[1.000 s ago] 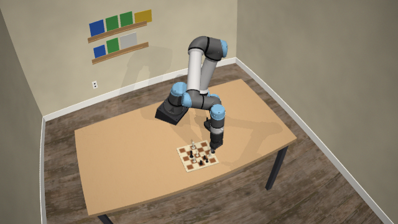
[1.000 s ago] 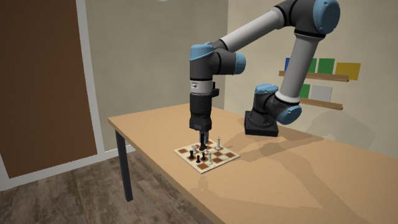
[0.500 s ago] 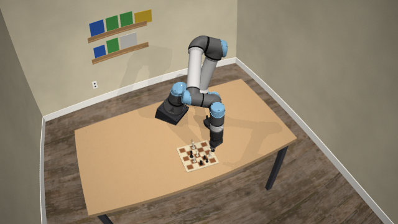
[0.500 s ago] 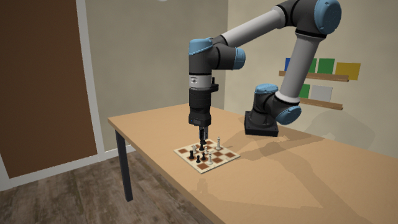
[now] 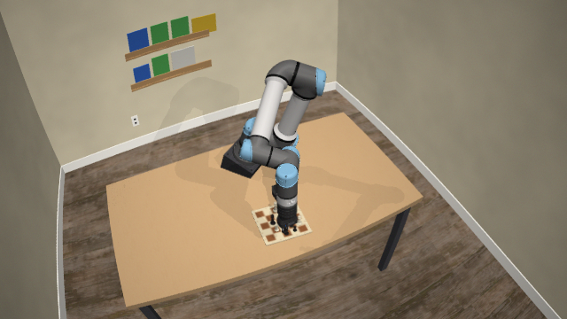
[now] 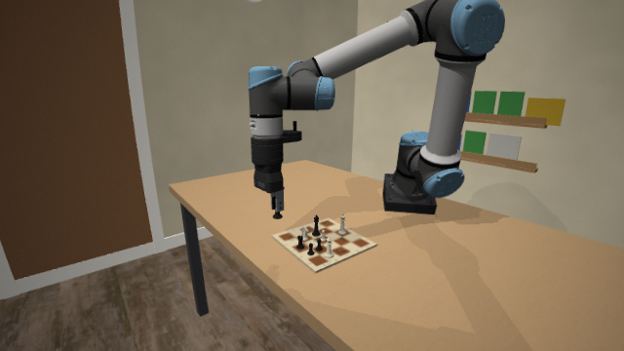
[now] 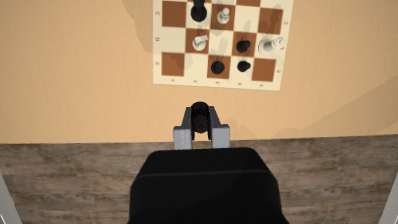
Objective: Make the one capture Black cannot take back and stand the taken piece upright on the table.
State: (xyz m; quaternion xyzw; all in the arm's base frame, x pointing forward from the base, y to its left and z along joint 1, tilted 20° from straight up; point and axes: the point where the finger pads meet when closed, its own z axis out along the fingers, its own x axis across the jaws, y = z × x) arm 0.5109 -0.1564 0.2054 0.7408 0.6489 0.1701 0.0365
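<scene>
The white pawn is 120 mm below my hand, 120 mm behind it and 50 mm to the left of it. Round my hand: chessboard 140 mm below, 120 mm behind, 50 mm to the left.
</scene>
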